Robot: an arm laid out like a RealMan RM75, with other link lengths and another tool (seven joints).
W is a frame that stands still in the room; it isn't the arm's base.
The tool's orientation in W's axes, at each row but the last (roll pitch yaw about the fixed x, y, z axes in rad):
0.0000, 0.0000, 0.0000
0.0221, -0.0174, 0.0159
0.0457, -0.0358, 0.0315
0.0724, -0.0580, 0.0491
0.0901, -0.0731, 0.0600
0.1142, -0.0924, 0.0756
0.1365, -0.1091, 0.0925
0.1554, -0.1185, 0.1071
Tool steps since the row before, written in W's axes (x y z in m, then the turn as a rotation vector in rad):
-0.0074, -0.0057, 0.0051, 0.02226, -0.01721, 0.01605
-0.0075, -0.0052, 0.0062, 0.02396, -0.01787, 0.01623
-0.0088, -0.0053, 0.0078, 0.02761, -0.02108, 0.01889
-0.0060, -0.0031, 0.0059, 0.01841, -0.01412, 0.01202
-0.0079, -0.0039, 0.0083, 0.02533, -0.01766, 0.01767
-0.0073, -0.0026, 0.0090, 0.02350, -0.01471, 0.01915
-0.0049, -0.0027, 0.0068, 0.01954, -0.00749, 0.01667
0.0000, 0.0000, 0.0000, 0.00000, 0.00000, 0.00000
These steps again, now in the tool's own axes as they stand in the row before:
-0.0074, -0.0057, 0.0051, 0.02226, -0.01721, 0.01605
-0.0075, -0.0049, 0.0064, 0.02395, -0.01789, 0.01622
-0.0087, -0.0046, 0.0083, 0.02759, -0.02110, 0.01890
-0.0058, -0.0023, 0.0064, 0.01836, -0.01417, 0.01203
-0.0075, -0.0026, 0.0091, 0.02545, -0.01764, 0.01751
-0.0066, -0.0009, 0.0098, 0.02399, -0.01440, 0.01877
-0.0044, -0.0012, 0.0076, 0.02047, -0.00720, 0.01565
0.0000, 0.0000, 0.0000, 0.00000, 0.00000, 0.00000

